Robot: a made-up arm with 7 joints. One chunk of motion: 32 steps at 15 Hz.
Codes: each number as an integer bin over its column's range. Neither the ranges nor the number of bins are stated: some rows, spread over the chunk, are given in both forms.
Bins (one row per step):
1: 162 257 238 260 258 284
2: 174 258 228 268 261 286
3: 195 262 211 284 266 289
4: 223 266 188 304 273 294
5: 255 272 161 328 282 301
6: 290 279 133 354 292 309
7: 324 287 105 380 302 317
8: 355 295 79 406 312 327
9: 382 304 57 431 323 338
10: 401 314 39 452 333 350
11: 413 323 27 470 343 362
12: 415 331 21 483 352 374
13: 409 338 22 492 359 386
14: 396 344 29 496 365 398
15: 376 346 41 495 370 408
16: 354 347 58 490 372 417
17: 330 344 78 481 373 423
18: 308 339 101 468 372 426
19: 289 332 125 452 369 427
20: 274 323 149 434 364 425
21: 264 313 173 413 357 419
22: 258 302 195 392 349 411
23: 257 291 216 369 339 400
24: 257 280 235 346 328 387
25: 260 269 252 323 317 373
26: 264 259 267 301 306 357
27: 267 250 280 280 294 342
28: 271 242 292 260 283 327
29: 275 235 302 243 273 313
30: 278 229 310 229 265 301
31: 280 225 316 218 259 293
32: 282 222 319 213 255 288
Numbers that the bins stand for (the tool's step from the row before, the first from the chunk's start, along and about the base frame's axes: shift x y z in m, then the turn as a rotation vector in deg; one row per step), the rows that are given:
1: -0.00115 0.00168 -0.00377 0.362 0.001 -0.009
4: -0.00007 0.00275 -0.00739 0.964 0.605 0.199
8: 0.00225 0.00622 -0.01528 2.362 2.178 0.883
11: 0.00327 0.00956 -0.01905 3.238 3.427 1.609
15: 0.00262 0.01230 -0.01803 3.581 4.516 2.563
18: 0.00142 0.01147 -0.01369 3.211 4.596 2.937
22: 0.00054 0.00705 -0.00688 2.170 3.669 2.626
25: 0.00058 0.00311 -0.00275 1.225 2.379 1.837
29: 0.00084 -0.00095 0.00087 0.129 0.605 0.593
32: 0.00097 -0.00250 0.00210 -0.282 -0.120 0.074
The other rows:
2: -0.00094 0.00180 -0.00449 0.471 0.122 0.033
3: -0.00057 0.00228 -0.00572 0.690 0.323 0.095
5: 0.00049 0.00347 -0.00934 1.293 0.968 0.344
6: 0.00111 0.00431 -0.01137 1.649 1.371 0.510
7: 0.00171 0.00526 -0.01340 2.005 1.775 0.676
9: 0.00273 0.00729 -0.01687 2.704 2.621 1.111
10: 0.00306 0.00848 -0.01818 2.992 3.024 1.360
12: 0.00331 0.01051 -0.01948 3.416 3.790 1.858
13: 0.00320 0.01135 -0.01941 3.540 4.072 2.107
14: 0.00297 0.01206 -0.01890 3.595 4.314 2.356
16: 0.00223 0.01242 -0.01680 3.512 4.596 2.750
17: 0.00181 0.01206 -0.01535 3.389 4.637 2.875
19: 0.00109 0.01063 -0.01195 2.992 4.476 2.958
20: 0.00083 0.00956 -0.01021 2.745 4.274 2.916
21: 0.00065 0.00836 -0.00847 2.458 3.992 2.792
23: 0.00053 0.00574 -0.00536 1.855 3.266 2.397
24: 0.00053 0.00442 -0.00398 1.540 2.823 2.128
26: 0.00065 0.00192 -0.00167 0.923 1.936 1.505
27: 0.00070 0.00084 -0.00073 0.636 1.452 1.194
28: 0.00077 -0.00011 0.00014 0.362 1.009 0.883
30: 0.00090 -0.00166 0.00145 -0.063 0.283 0.344
31: 0.00093 -0.00214 0.00188 -0.214 0.041 0.178

